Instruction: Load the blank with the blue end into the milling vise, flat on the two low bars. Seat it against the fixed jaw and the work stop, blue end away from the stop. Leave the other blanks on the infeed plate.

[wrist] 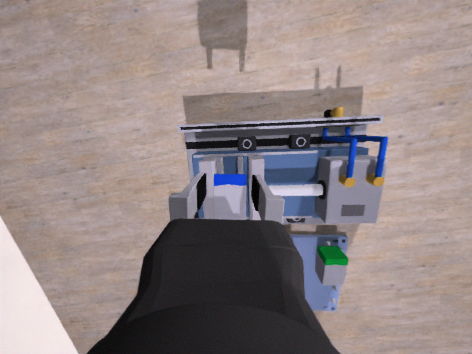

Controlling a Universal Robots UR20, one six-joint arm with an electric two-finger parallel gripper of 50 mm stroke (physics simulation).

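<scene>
The blank with the blue end (230,199) lies in the milling vise (294,166), between the left jaw (207,168) and the right jaw (256,167) on the rod side. Its blue end faces the top of the view, and the two low bars (240,165) show beyond it. Its left side is close along the left jaw; a narrow gap shows on the right. Its lower end and the work stop are hidden by the gripper body, so contact there cannot be seen. My gripper (229,184) is open, its fingers apart on either side above the blank, not holding it.
A grey cylinder block (352,195) with blue hoses stands at the vise's right, its white rod (296,190) reaching the right jaw. A rail (280,124) runs along the far side. The infeed plate (308,275), partly hidden, holds a green-ended blank (332,269).
</scene>
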